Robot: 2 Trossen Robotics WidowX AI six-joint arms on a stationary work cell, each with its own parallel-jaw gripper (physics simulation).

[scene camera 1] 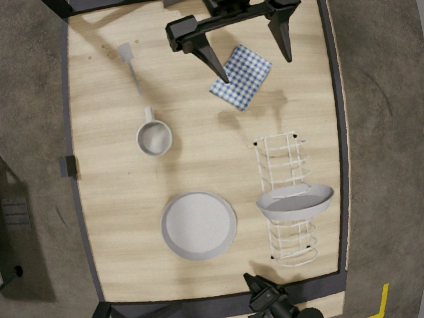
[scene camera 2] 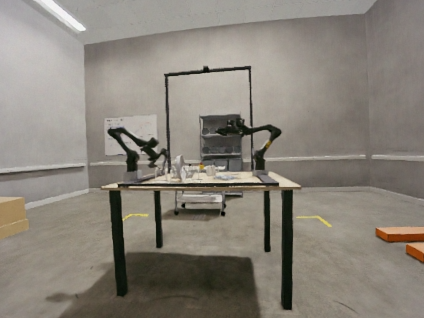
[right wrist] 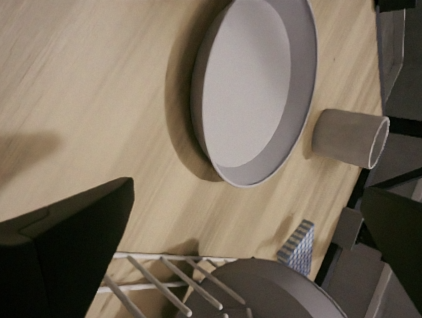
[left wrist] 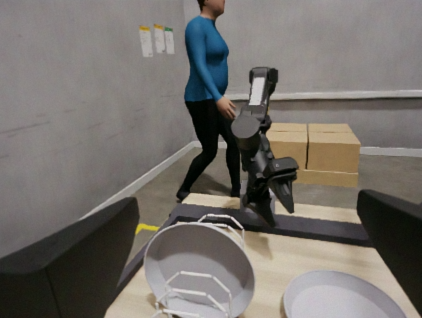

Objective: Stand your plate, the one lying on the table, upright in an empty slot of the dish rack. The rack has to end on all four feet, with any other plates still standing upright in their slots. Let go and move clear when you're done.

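Frame: origin at the left arm's base, x ahead, y left, z up, level; centimetres.
Where they show: left gripper, fingertip midpoint: [scene camera 1: 260, 72] [scene camera 2: 216, 130] [left wrist: 245, 203]; right gripper, fingertip midpoint: [scene camera 1: 250, 274] [scene camera 2: 165, 164] [right wrist: 247, 193] [left wrist: 282, 221]; left arm's base, origin of the base link: [scene camera 2: 260, 169] [right wrist: 361, 231]; right arm's base, origin of the base link: [scene camera 2: 132, 171].
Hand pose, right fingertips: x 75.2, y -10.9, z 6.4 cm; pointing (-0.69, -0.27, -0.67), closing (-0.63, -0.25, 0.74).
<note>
Things, the pixels of their top centre, and the offset from my right fingertips.
- white wire dish rack, middle of its top: [left wrist: 201, 258] [scene camera 1: 298, 209] [scene camera 2: 178, 166] dx -10.6, dy +16.1, dz -0.5 cm
- grey mug, middle of its top: [right wrist: 380, 146] [scene camera 1: 151, 131] [scene camera 2: 212, 165] dx -39.4, dy -7.7, dz -2.9 cm
- blue checked cloth, middle of its top: [right wrist: 300, 266] [scene camera 1: 242, 76] [scene camera 2: 224, 176] dx -44.1, dy +16.9, dz -9.4 cm
- spatula, middle of its top: [scene camera 1: 131, 68] dx -57.0, dy -7.9, dz -11.2 cm
A grey plate [scene camera 1: 198, 225] [left wrist: 345, 300] [right wrist: 250, 85] lies flat on the table. The white wire dish rack [scene camera 1: 275, 135] [left wrist: 197, 274] [right wrist: 142, 256] stands to its right in scene camera 1. Another grey plate [scene camera 1: 295, 202] [scene camera 2: 179, 165] [left wrist: 200, 260] [right wrist: 265, 290] stands near the rack's middle, with empty slots on both sides. My left gripper [scene camera 1: 258, 71] [scene camera 2: 219, 131] is open and empty, high above the checked cloth. My right gripper [scene camera 1: 251, 288] [scene camera 2: 158, 163] [left wrist: 282, 221] [right wrist: 247, 193] is open and empty, near the rack's lower end in scene camera 1, touching neither plate.
A grey mug [scene camera 1: 154, 137] [right wrist: 345, 135] stands at left-centre in scene camera 1. A blue checked cloth [scene camera 1: 242, 77] [right wrist: 300, 250] lies beyond the rack's upper end. A spatula [scene camera 1: 126, 52] lies at upper left. A dark border [scene camera 1: 343, 150] runs close beside the rack.
</note>
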